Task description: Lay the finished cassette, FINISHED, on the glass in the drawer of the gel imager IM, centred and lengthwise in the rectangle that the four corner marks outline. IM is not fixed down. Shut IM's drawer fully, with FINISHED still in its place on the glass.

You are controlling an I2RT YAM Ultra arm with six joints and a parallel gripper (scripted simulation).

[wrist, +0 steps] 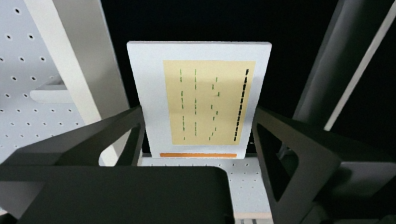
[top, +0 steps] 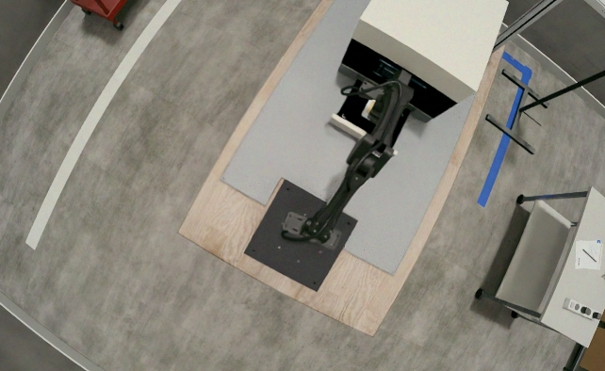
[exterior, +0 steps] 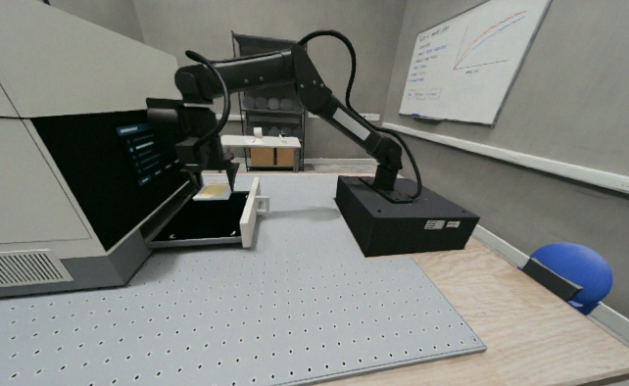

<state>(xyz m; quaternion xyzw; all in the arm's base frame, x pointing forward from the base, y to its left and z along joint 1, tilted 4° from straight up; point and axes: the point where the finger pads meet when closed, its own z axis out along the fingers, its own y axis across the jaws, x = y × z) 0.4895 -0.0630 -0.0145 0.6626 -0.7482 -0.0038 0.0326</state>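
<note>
Right now the drawer is 2 cm ahead of my hand and 6 cm below it. Also, from my hand: finished cassette (right at my hand).
</note>
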